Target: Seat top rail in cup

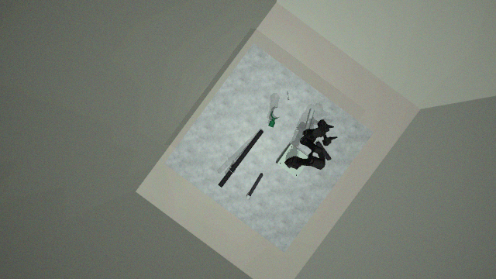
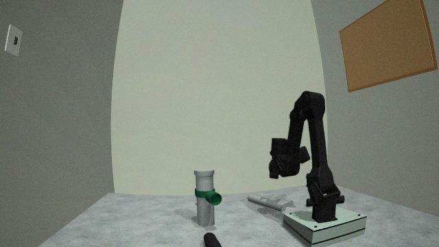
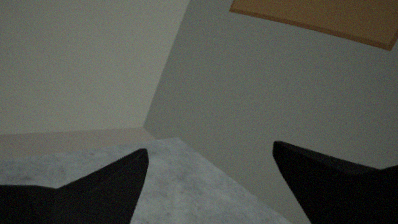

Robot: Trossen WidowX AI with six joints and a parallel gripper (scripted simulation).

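My gripper tip is now 35 cm short of the green rail-end cup, 27 cm to the right of it and 8 cm above it. From my gripper tip the other things lie so: screw-like bit 42 cm ahead, 19 cm below; then light grey tube 18 cm below, 14 cm ahead, 2 cm to the left; then short black cylinder 18 cm below, 12 cm behind, 9 cm to the left.
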